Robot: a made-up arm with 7 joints. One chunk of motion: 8 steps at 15 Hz.
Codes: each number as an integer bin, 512 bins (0 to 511) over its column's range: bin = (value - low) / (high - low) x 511, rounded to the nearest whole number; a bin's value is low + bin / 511 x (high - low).
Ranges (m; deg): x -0.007..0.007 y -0.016..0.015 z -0.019..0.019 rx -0.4..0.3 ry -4.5..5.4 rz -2..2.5
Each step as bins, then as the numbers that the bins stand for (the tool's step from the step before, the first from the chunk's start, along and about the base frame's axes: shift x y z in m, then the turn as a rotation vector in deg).
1 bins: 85 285 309 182 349 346
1 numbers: -0.00467 0.00129 0.00398 -0.151 2.261 1.047
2 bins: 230 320 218 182 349 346
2 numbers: -0.00070 0.00341 -0.00279 -0.151 2.261 1.047
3 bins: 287 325 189 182 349 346
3 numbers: 0.00086 0.00372 -0.00495 -0.151 2.261 1.047
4 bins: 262 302 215 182 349 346
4 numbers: 0.00018 0.00232 -0.00301 -0.151 2.261 1.047
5 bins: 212 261 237 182 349 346
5 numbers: -0.00119 -0.00017 -0.00138 -0.151 2.261 1.047
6 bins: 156 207 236 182 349 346
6 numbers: -0.00273 -0.00344 -0.00145 -0.151 2.261 1.047
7 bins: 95 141 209 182 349 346
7 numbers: -0.00440 -0.00745 -0.00346 -0.151 2.261 1.047
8 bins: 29 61 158 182 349 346
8 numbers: -0.00621 -0.01230 -0.00725 -0.151 2.261 1.047
